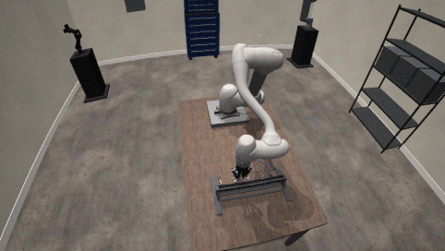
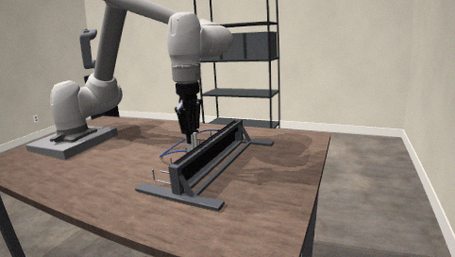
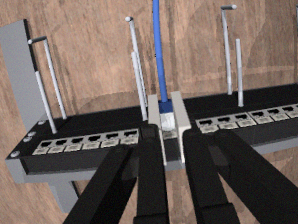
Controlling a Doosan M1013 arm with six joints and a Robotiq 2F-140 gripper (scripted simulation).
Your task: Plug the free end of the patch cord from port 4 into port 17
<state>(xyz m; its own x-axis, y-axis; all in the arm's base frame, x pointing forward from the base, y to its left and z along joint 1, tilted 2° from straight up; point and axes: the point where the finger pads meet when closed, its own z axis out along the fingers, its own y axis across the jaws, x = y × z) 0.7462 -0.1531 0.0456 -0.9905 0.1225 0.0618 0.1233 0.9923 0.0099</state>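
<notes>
The plug lies 10 mm ahead of my hand and 30 mm below it.
</notes>
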